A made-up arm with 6 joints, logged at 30 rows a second.
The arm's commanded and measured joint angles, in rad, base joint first. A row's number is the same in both.
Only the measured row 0 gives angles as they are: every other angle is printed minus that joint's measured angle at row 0.
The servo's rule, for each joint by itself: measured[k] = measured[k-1] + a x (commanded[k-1-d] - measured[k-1]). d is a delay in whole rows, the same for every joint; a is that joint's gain. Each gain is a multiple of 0.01, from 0.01 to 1. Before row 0 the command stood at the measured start. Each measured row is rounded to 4 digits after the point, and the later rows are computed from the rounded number. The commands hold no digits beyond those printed.
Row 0, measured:
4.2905, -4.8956, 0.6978, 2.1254, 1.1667, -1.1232
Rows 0 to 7, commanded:
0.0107, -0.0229, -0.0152, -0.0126, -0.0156, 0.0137
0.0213, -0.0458, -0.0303, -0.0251, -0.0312, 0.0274
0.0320, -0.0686, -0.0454, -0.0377, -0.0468, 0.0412
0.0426, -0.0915, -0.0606, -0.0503, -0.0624, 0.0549
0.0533, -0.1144, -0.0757, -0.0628, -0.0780, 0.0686
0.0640, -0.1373, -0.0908, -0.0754, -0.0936, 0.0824
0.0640, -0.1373, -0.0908, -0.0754, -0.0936, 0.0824
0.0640, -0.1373, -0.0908, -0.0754, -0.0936, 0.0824
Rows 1 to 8, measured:
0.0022, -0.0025, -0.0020, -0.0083, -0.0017, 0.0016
0.0062, -0.0073, -0.0057, -0.0194, -0.0049, 0.0047
0.0116, -0.0140, -0.0109, -0.0315, -0.0095, 0.0091
0.0181, -0.0225, -0.0174, -0.0439, -0.0153, 0.0146
0.0255, -0.0326, -0.0250, -0.0564, -0.0222, 0.0211
0.0336, -0.0441, -0.0336, -0.0689, -0.0301, 0.0285
0.0400, -0.0544, -0.0410, -0.0732, -0.0371, 0.0350
0.0450, -0.0635, -0.0475, -0.0747, -0.0433, 0.0407
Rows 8 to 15, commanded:
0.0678, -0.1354, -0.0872, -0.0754, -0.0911, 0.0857
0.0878, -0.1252, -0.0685, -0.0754, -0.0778, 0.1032
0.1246, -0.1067, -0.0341, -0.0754, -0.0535, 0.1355
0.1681, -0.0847, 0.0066, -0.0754, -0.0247, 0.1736
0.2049, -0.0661, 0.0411, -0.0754, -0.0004, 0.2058
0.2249, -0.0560, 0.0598, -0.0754, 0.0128, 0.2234
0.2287, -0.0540, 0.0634, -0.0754, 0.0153, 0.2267
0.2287, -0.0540, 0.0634, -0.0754, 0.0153, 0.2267
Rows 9 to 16, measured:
0.0498, -0.0714, -0.0527, -0.0752, -0.0486, 0.0461
0.0578, -0.0773, -0.0548, -0.0753, -0.0518, 0.0530
0.0718, -0.0805, -0.0521, -0.0754, -0.0520, 0.0629
0.0920, -0.0810, -0.0445, -0.0754, -0.0490, 0.0762
0.1157, -0.0794, -0.0334, -0.0754, -0.0437, 0.0918
0.1386, -0.0768, -0.0213, -0.0754, -0.0375, 0.1076
0.1575, -0.0743, -0.0103, -0.0754, -0.0317, 0.1219
0.1725, -0.0721, -0.0007, -0.0754, -0.0265, 0.1345

